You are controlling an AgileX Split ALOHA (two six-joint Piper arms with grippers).
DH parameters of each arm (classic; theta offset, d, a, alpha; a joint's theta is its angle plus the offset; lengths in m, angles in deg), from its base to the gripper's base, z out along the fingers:
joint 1: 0 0.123 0 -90
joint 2: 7.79 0 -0.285 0
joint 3: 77.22 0 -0.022 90
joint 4: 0 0.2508 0 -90
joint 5: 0 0 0.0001 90
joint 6: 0 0.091 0 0
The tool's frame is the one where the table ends.
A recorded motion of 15 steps. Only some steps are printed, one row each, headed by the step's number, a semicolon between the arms.
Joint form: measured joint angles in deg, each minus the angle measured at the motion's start. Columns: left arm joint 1, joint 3, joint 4, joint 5, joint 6, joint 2; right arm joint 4, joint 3, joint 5, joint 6, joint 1, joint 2.
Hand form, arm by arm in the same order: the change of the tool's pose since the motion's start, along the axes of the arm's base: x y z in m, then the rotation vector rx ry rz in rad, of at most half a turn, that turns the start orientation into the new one. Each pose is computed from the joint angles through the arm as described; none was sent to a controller.
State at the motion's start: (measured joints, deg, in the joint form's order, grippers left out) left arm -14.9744 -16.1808 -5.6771 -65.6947 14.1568 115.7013; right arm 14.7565 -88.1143 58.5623 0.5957 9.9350 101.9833
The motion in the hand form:
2: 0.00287 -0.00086 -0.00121 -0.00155 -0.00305 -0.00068; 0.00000 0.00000 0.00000 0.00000 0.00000 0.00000
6: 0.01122 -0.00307 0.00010 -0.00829 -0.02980 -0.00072; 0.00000 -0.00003 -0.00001 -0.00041 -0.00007 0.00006
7: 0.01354 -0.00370 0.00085 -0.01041 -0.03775 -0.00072; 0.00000 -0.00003 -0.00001 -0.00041 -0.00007 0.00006
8: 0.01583 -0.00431 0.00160 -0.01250 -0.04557 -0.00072; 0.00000 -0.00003 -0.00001 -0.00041 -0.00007 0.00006
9: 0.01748 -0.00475 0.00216 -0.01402 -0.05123 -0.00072; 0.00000 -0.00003 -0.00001 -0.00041 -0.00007 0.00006
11: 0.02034 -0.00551 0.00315 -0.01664 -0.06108 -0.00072; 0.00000 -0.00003 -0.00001 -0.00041 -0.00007 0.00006
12: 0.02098 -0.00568 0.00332 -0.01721 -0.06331 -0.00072; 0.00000 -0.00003 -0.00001 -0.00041 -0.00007 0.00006
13: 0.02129 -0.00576 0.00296 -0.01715 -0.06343 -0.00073; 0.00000 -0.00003 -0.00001 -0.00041 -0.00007 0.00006
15: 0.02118 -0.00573 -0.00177 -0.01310 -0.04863 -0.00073; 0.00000 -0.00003 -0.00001 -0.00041 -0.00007 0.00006
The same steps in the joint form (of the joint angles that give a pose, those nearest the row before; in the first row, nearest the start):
2: 0.00 -0.68 0.06 -0.04 -0.05 0.53; 0.00 0.00 0.00 0.00 0.00 0.00
6: 0.00 -2.40 0.06 -0.27 -0.05 0.90; -0.02 0.00 0.00 0.00 0.00 0.00
7: 0.00 -2.87 0.06 -0.27 -0.05 0.90; -0.02 0.00 0.00 0.00 0.00 0.00
8: 0.00 -3.34 0.06 -0.27 -0.05 0.90; -0.02 0.00 0.00 0.00 0.00 0.00
9: 0.00 -3.67 0.06 -0.27 -0.05 0.90; -0.02 0.00 0.00 0.00 0.00 0.00
11: 0.00 -4.26 0.06 -0.27 -0.05 0.90; -0.02 0.00 0.00 0.00 0.00 0.00
12: 0.00 -4.39 0.06 -0.29 -0.05 0.92; -0.02 0.00 0.00 0.00 0.00 0.00
13: 0.00 -4.47 0.06 -0.34 -0.05 1.05; -0.02 0.00 0.00 0.00 0.00 0.00
15: 0.00 -4.66 0.06 -0.40 -0.05 2.18; -0.02 0.00 0.00 0.00 0.00 0.00

